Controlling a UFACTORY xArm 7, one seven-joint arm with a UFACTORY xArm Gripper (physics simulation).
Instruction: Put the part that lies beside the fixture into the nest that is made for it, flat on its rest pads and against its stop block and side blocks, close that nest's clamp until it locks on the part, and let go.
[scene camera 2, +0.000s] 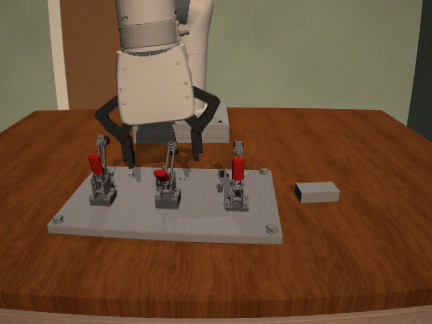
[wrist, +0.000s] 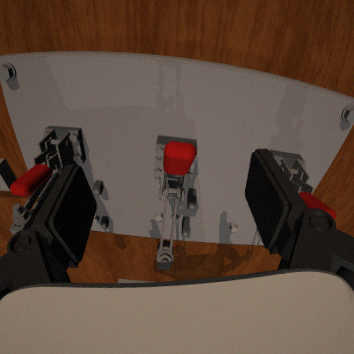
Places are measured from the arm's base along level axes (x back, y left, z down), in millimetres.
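Where they show: gripper, between the fingertips: (scene camera 2: 164, 161) (wrist: 167, 178).
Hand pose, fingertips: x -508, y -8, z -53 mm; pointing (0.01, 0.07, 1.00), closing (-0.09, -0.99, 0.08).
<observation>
Things, the pixels of their top centre, and the offset from my fingertips. "*": a spot on its surface instead. Level surfaces: height alone.
- light grey block with a dark end, centre of its top: (scene camera 2: 317, 187) dx +88, dy +254, dz +85 mm
- fixture plate, centre of its top: (wrist: 171, 177) (scene camera 2: 171, 194) dx +74, dy +1, dz +90 mm
- scene-left clamp, a spot on its surface: (wrist: 318, 204) (scene camera 2: 95, 163) * dx +31, dy -111, dz +14 mm
- middle clamp, a spot on its surface: (wrist: 180, 158) * dx -6, dy -6, dz +10 mm
- scene-right clamp, a spot on its surface: (wrist: 31, 180) (scene camera 2: 233, 166) * dx +22, dy +100, dz +17 mm
- brown table, height of its surface: dz +105 mm
The part, a light grey block with a dark end (scene camera 2: 318, 192) (wrist: 6, 175), lies on the table beside the fixture plate (scene camera 2: 135, 220) (wrist: 125, 95), right of it in the scene view and cut by the left edge in the wrist view. Three clamps with red handles stand on the plate, arms raised: the scene-left clamp (scene camera 2: 95, 164) (wrist: 318, 204), the middle clamp (scene camera 2: 168, 197) (wrist: 180, 158) and the scene-right clamp (scene camera 2: 238, 169) (wrist: 31, 180). My gripper (scene camera 2: 164, 162) (wrist: 167, 178) is open and empty, above the plate's robot-side edge, its fingers either side of the middle clamp in the wrist view.
Small dark blocks (scene camera 2: 220, 187) (wrist: 99, 187) stand beside the scene-right clamp. Bolt heads (scene camera 2: 271, 228) (wrist: 9, 71) stick up at the plate's corners. The robot's base (scene camera 2: 215, 134) is behind the fixture. The brown table (scene camera 2: 350, 250) (wrist: 200, 25) surrounds the plate.
</observation>
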